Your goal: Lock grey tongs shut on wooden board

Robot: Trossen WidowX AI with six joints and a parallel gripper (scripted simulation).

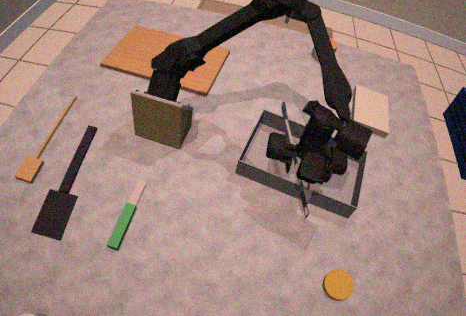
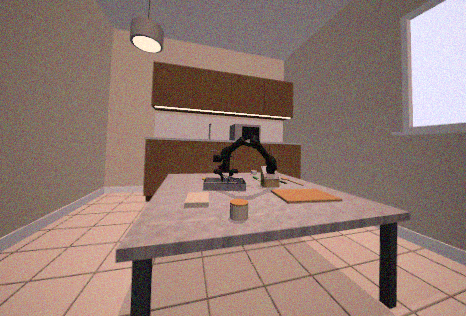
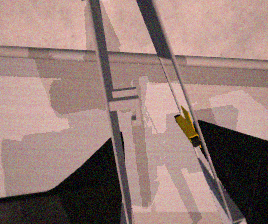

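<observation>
Now: the roasting tin 4 cm to the left of my gripper tip and 1 cm ahead of it. Round my gripper tip: orange disc: 23 cm to the right, 16 cm ahead, 2 cm below; then yellow lock slider: 4 cm above, 2 cm to the right; then beige block: 36 cm to the left, 18 cm ahead, 1 cm below.
</observation>
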